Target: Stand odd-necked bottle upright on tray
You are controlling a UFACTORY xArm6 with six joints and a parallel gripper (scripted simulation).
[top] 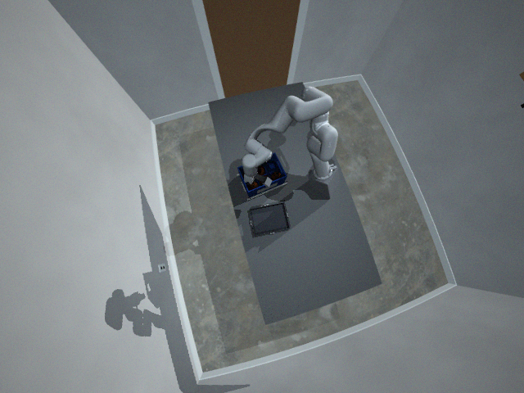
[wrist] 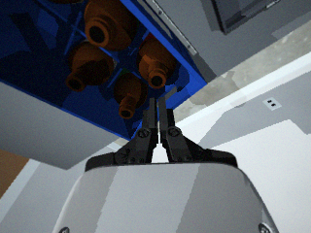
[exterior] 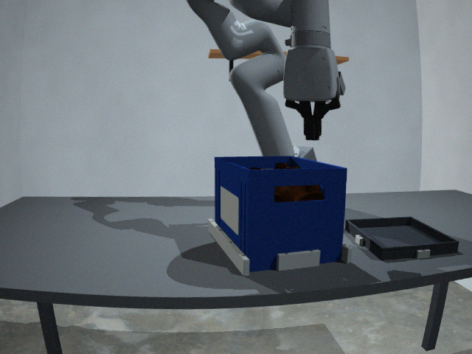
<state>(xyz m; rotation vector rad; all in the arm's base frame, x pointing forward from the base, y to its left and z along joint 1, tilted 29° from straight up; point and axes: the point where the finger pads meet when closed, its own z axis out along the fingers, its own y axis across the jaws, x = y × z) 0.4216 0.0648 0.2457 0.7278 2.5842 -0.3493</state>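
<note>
My gripper is now 160 mm above the bottle, 100 mm to the left of it and 70 mm past it. From my hand the other things lie so: blue crate (160 mm below, 80 mm behind, 60 mm to the right); then dark tray (230 mm to the left, 230 mm below, 60 mm behind).
</note>
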